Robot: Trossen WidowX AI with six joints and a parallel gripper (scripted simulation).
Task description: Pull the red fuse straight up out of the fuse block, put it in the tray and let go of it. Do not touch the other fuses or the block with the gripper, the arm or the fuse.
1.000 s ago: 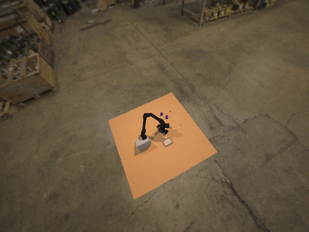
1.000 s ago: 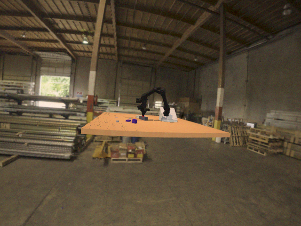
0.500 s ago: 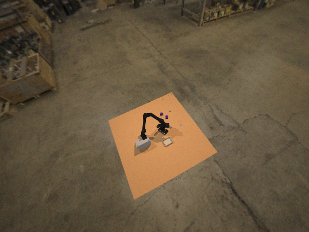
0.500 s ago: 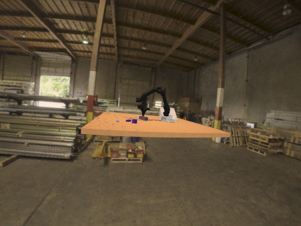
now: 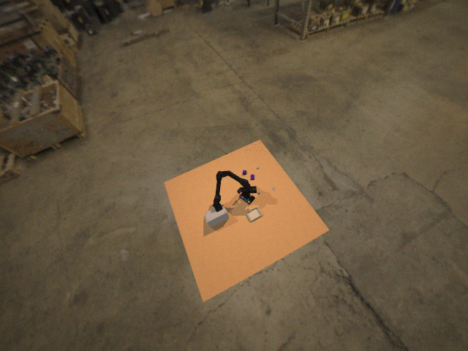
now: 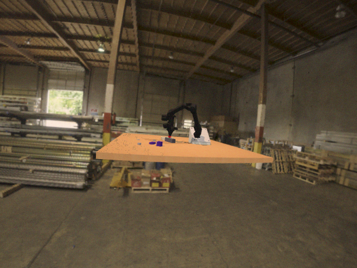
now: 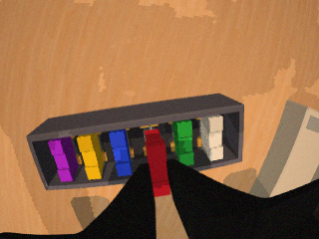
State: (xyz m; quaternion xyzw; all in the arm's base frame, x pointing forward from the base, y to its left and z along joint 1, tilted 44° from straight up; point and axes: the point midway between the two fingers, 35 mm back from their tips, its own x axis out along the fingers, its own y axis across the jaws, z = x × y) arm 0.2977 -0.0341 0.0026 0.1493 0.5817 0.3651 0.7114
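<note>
The tray lies 10 mm behind my gripper tip, 170 mm to the right of it and 60 mm below it. The rest, counted from my gripper tip: red fuse: 10 mm below.
</note>
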